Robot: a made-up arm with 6 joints.
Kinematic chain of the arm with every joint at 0, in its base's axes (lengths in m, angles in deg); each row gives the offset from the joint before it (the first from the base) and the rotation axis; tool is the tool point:
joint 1: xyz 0 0 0.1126 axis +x
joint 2: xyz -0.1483 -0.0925 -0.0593 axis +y
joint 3: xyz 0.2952 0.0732 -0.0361 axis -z
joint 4: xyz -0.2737 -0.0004 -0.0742 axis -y
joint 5: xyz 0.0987 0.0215 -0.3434 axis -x
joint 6: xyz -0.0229 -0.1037 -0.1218 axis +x
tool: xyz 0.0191 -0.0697 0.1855
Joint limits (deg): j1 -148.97..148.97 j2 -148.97..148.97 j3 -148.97..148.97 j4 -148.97..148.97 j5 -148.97..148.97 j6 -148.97..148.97
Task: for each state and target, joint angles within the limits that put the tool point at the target. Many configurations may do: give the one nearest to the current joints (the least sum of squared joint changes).
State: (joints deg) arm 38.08 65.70 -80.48 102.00 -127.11 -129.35
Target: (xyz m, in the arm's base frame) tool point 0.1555 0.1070 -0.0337
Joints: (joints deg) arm 59.71 30.00 -91.35 107.65 -146.79 -88.16
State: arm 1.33 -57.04 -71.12 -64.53 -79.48 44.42
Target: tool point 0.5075 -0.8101 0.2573
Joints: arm -3.99 -55.00 -103.30 -66.52 -71.48 52.07
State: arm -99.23 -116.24 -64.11 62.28 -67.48 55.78
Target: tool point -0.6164 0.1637 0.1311
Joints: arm -85.20 -140.55 -50.62 107.93 -48.46 11.51
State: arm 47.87 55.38 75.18 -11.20 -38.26 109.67
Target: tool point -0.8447 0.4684 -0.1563
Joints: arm 39.82 69.45 71.13 -4.62 -35.14 108.48
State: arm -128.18 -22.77 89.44 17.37 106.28 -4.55
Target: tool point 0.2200 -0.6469 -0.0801
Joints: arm -98.96 13.44 97.89 -26.05 136.87 -21.62
